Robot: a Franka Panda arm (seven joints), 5 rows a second.
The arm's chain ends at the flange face. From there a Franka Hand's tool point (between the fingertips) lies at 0.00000 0.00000 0.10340 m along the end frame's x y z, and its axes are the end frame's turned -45 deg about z.
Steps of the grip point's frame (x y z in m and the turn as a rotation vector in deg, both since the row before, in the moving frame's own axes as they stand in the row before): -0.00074, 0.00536, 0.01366, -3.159, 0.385, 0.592; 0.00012, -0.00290, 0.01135, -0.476, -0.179, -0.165
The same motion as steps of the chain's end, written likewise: -0.00123, 0.00075, 0.01382, -1.962, 2.506, 0.592; -0.00235, -0.00297, 0.01135, -0.463, 0.210, -0.165
